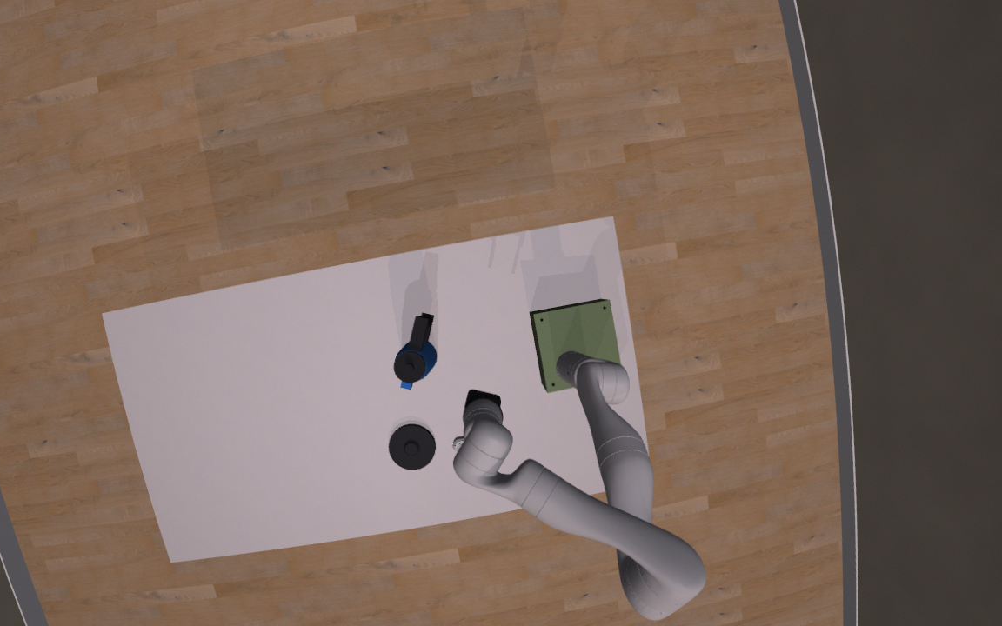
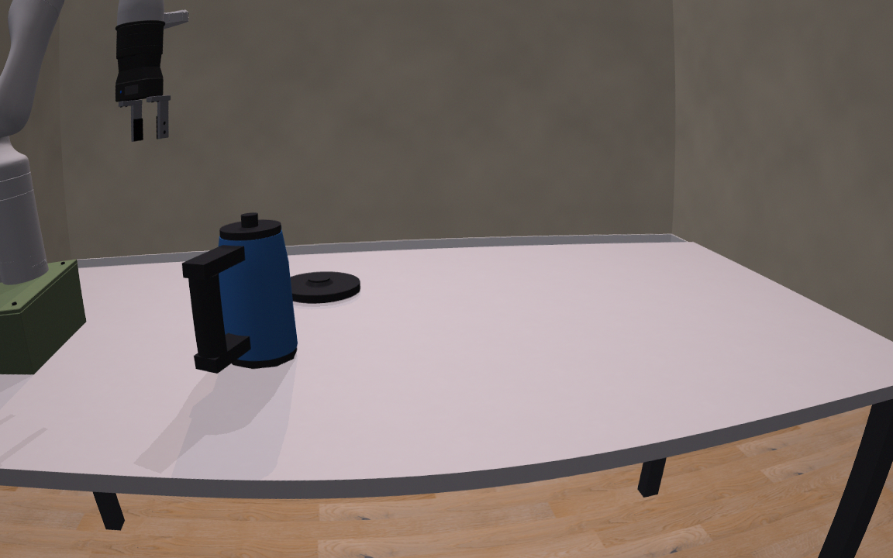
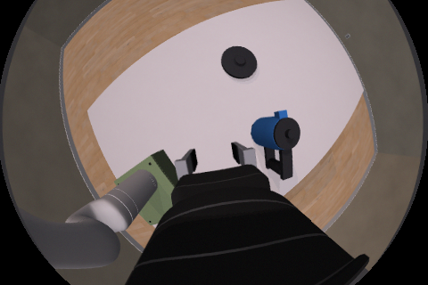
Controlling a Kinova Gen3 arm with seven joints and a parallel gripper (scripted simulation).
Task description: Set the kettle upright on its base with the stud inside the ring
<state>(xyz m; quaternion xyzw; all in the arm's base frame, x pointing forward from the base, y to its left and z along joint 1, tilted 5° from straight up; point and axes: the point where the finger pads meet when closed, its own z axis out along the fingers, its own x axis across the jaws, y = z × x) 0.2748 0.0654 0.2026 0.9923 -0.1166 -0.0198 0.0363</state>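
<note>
The blue kettle lies 23 cm below my hand, 19 cm ahead of it and 10 cm to the right of it. Round my hand: round black base (31 cm below, 23 cm to the left, 22 cm ahead).
</note>
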